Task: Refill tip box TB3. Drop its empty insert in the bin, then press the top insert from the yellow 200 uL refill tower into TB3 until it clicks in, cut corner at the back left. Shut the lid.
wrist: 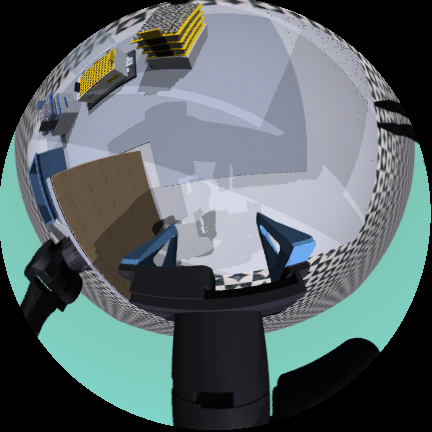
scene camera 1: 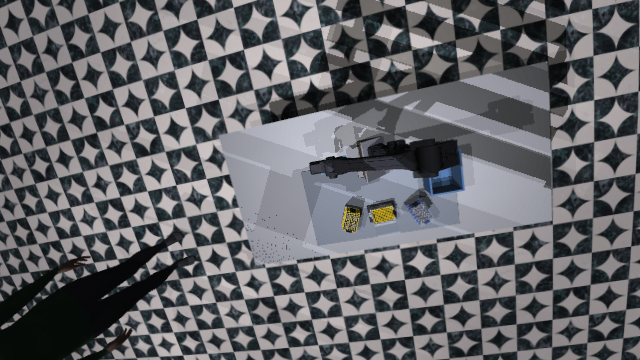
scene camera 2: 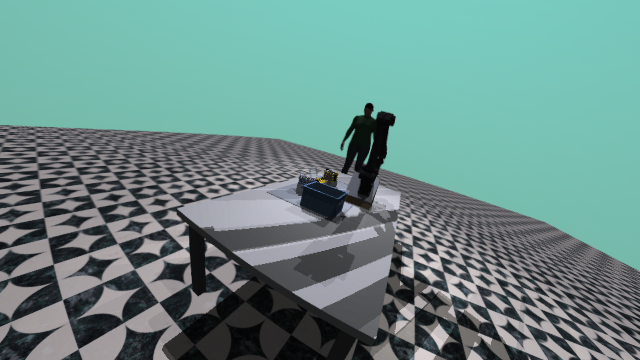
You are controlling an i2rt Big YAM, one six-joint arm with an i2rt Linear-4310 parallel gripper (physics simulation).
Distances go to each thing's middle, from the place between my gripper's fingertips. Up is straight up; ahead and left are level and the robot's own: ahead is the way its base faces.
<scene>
The yellow tip insert (wrist: 102, 66) lies 350 mm ahead of my hand, 200 mm to the left of it and 60 mm below it. Also, from my hand: blue bin (scene camera 2: 326, 200): 170 mm ahead, 540 mm to the left, 70 mm below.
</scene>
